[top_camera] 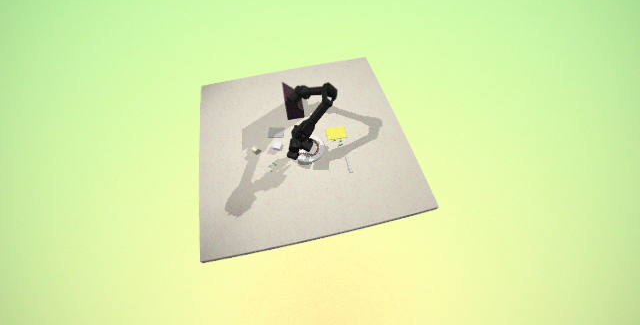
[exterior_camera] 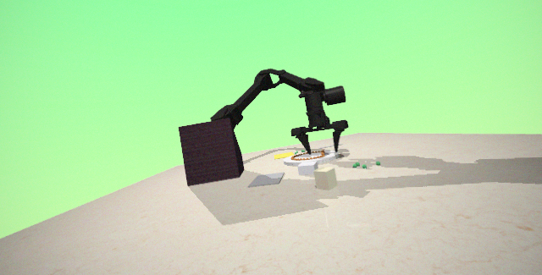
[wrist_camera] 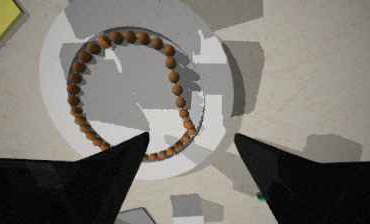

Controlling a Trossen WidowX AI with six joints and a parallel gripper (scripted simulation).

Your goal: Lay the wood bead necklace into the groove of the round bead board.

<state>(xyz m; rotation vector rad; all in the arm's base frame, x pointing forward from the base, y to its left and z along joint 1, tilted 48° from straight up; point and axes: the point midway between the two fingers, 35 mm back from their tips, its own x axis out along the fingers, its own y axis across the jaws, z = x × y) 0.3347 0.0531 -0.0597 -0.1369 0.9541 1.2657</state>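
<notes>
The round white bead board lies 50 mm to the left of my gripper tip, 30 mm behind it and 10 mm below it. The rest, counted from my gripper tip: cream cube 260 mm to the right, 70 mm behind; then yellow card 250 mm to the left, 120 mm behind, 20 mm below; then grey flat plate 190 mm behind, 130 mm to the right, 20 mm below.
</notes>
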